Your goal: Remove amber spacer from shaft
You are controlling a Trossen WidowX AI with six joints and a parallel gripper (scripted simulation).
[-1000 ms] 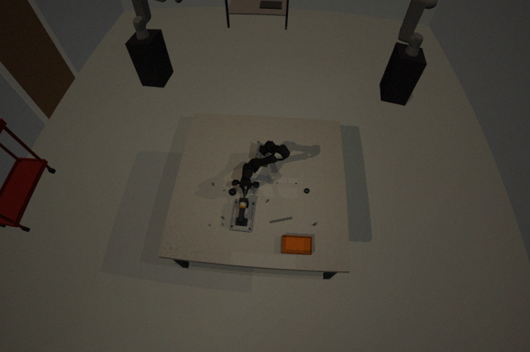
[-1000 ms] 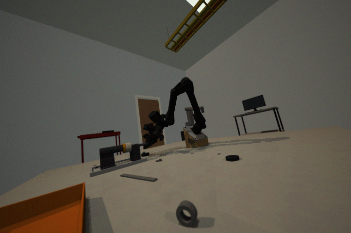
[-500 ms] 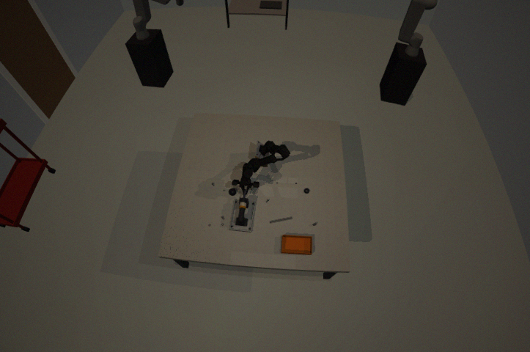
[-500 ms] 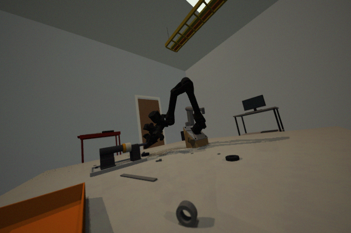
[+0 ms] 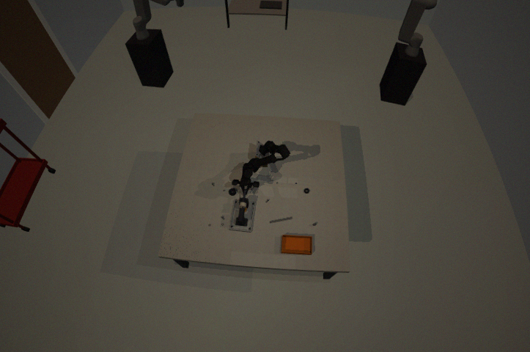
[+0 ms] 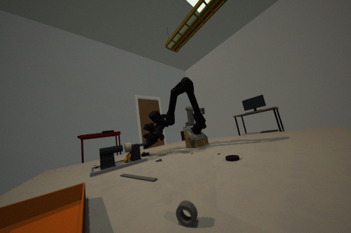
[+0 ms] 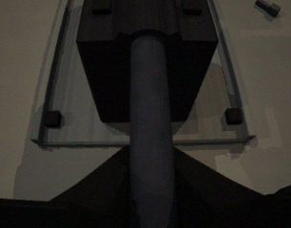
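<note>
The shaft lies 40 mm ahead of my gripper tip and 20 mm above it. The rest, counted from my gripper tip: amber spacer (100 mm ahead, 30 mm below, 10 mm to the left); pale spacer (90 mm ahead, 20 mm above, 10 mm to the left); white spacer (100 mm ahead, 20 mm above, 10 mm to the left).
</note>
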